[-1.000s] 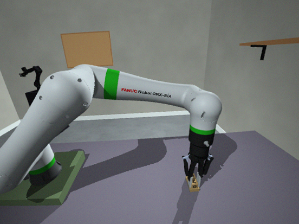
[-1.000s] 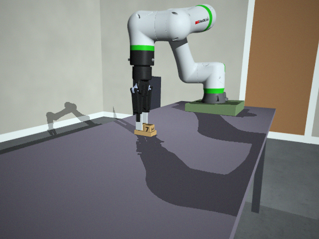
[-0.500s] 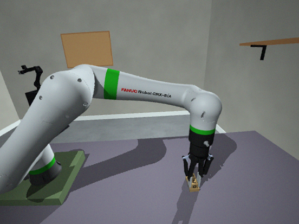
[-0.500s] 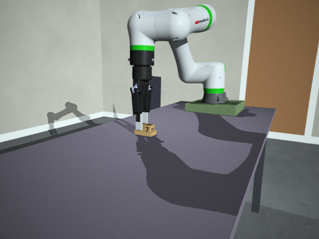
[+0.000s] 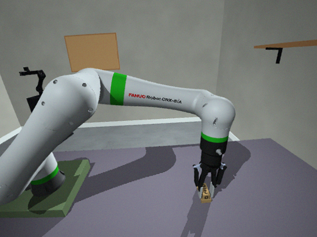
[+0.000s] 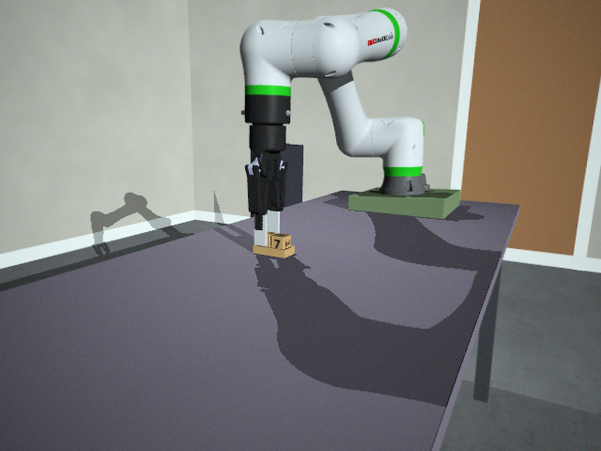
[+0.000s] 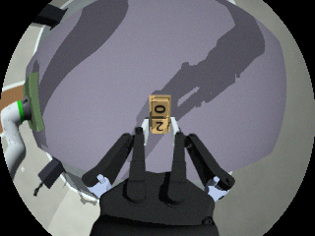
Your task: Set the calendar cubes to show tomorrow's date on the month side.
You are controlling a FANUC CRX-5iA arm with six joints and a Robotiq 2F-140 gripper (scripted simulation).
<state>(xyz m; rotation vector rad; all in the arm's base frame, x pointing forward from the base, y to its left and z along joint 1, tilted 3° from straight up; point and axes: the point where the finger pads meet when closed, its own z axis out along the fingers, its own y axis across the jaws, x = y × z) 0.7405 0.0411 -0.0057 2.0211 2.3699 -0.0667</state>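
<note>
Now: the wooden calendar tray 2 cm to the left of my hand and 4 cm below it.
</note>
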